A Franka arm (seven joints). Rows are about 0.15 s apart.
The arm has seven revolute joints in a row. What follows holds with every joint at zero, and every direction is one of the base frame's. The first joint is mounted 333 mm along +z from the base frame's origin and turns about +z. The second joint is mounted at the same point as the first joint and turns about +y. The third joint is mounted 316 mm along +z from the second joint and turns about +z. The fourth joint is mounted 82.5 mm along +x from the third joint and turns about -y. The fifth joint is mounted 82.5 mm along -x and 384 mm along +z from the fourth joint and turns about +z. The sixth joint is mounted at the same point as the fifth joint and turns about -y. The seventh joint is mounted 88 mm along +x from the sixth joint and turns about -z. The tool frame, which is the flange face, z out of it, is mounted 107 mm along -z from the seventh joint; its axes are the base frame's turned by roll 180, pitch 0 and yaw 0 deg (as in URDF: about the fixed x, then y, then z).
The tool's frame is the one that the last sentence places.
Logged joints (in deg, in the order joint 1, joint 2, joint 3, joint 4, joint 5, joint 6, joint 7), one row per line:
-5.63, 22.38, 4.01, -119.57, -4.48, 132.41, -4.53
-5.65, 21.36, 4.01, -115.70, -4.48, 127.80, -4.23
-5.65, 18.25, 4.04, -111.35, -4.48, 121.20, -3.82
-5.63, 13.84, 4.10, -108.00, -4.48, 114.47, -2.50
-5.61, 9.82, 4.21, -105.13, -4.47, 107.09, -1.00
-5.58, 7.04, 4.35, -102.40, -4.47, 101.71, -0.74
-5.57, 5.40, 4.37, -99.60, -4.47, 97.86, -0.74
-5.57, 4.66, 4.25, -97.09, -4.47, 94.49, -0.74
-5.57, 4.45, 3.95, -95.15, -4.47, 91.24, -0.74
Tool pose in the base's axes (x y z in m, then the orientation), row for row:
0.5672, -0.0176, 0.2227, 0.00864, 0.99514, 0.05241, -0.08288
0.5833, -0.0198, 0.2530, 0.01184, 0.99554, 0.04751, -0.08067
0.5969, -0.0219, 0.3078, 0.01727, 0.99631, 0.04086, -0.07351
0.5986, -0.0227, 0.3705, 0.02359, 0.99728, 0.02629, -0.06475
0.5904, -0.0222, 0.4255, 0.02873, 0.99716, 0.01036, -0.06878
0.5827, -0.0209, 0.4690, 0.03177, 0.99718, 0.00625, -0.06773
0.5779, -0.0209, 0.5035, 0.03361, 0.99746, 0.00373, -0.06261
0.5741, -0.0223, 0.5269, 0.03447, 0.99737, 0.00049, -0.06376
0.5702, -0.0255, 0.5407, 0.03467, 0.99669, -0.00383, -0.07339
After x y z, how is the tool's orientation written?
As a quaternion, w x y z.
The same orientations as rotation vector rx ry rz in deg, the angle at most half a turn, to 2 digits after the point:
178.15, 9.38, -14.84
177.86, 8.49, -14.41
177.39, 7.28, -13.09
176.86, 4.66, -11.48
176.28, 1.83, -12.16
175.95, 1.10, -11.95
175.80, 0.66, -11.03
175.69, 0.09, -11.23
175.55, -0.67, -12.93

